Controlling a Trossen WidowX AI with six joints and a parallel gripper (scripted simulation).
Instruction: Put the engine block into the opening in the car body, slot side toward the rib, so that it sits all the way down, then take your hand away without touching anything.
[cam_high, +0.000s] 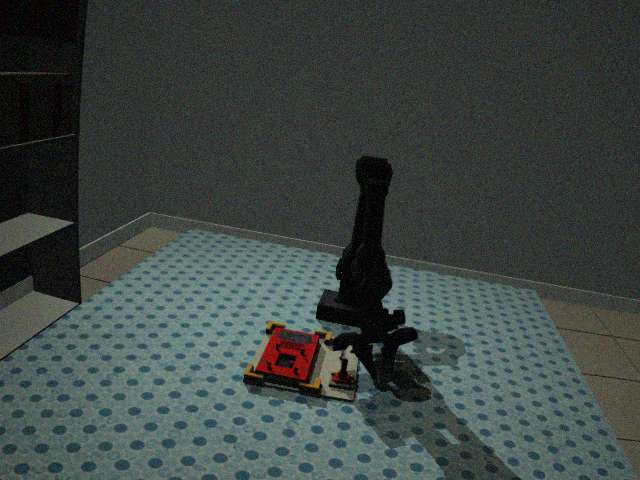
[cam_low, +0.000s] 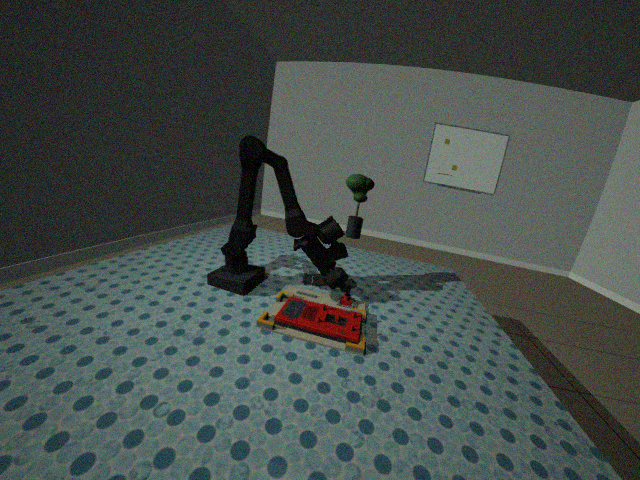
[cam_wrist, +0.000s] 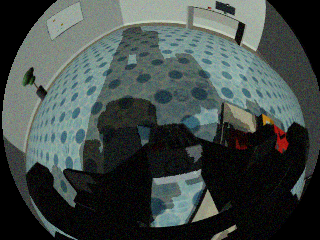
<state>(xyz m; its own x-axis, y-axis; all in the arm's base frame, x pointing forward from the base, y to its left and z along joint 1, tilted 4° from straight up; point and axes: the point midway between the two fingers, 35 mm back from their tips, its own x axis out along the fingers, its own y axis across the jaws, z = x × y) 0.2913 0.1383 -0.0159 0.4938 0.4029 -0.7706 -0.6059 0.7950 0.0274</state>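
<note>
Now: the engine block 10 mm to the right of my gripper tip, 10 mm behind it and 10 mm above it. Also, from my gripper tip: cream base plate (190 mm to the right, 10 mm below, 10 mm behind); then dark upright post (80 mm to the right, 40 mm ahead, 20 mm above).
</note>
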